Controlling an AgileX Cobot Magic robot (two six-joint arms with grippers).
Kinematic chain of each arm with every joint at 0, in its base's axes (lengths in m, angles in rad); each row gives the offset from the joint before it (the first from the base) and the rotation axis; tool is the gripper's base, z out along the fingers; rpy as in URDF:
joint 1: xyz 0 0 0.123 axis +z
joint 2: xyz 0 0 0 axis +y
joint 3: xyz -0.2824 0 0.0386 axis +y
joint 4: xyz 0.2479 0 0.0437 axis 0.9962 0 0.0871
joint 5: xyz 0 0 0 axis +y
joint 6: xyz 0.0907 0 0.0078 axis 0.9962 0 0.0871
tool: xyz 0 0 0 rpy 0 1.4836 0
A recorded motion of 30 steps. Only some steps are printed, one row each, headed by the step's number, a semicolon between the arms.
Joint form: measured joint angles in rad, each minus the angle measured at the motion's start. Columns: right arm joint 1, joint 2, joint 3, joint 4, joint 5, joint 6; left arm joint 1, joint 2, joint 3, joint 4, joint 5, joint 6.
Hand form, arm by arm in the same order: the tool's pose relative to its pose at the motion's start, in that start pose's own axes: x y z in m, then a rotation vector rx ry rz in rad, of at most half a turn. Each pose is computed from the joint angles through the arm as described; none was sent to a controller.
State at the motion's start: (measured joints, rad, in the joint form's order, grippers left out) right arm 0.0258 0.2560 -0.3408 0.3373 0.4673 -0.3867; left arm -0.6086 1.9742 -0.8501 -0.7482 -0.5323 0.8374
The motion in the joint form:
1: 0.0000 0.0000 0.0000 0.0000 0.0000 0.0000; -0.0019 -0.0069 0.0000 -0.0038 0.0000 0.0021
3: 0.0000 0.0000 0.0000 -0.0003 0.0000 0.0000; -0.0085 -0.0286 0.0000 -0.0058 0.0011 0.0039
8: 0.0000 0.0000 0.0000 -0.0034 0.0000 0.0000; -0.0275 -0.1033 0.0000 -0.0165 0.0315 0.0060
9: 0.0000 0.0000 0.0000 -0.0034 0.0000 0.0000; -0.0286 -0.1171 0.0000 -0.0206 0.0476 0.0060
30: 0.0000 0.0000 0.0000 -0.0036 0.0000 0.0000; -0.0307 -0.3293 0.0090 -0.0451 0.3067 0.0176
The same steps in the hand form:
1: 0.0000 0.0000 0.0000 0.0000 0.0000 0.0000; -0.0020 0.0003 -0.0015 -0.0009 -0.0056 -0.0025
3: 0.0000 0.0000 0.0000 0.0001 0.0001 -0.0003; -0.0084 0.0006 -0.0065 0.0011 -0.0264 -0.0064
8: 0.0001 -0.0001 0.0000 0.0014 0.0006 -0.0030; -0.0276 0.0015 -0.0240 0.0249 -0.0776 -0.0289
9: 0.0001 -0.0001 0.0000 0.0014 0.0006 -0.0030; -0.0302 0.0018 -0.0271 0.0350 -0.0787 -0.0361
30: 0.0001 -0.0001 0.0000 0.0015 0.0006 -0.0032; -0.0616 0.0097 -0.0781 0.2075 -0.0998 -0.0896

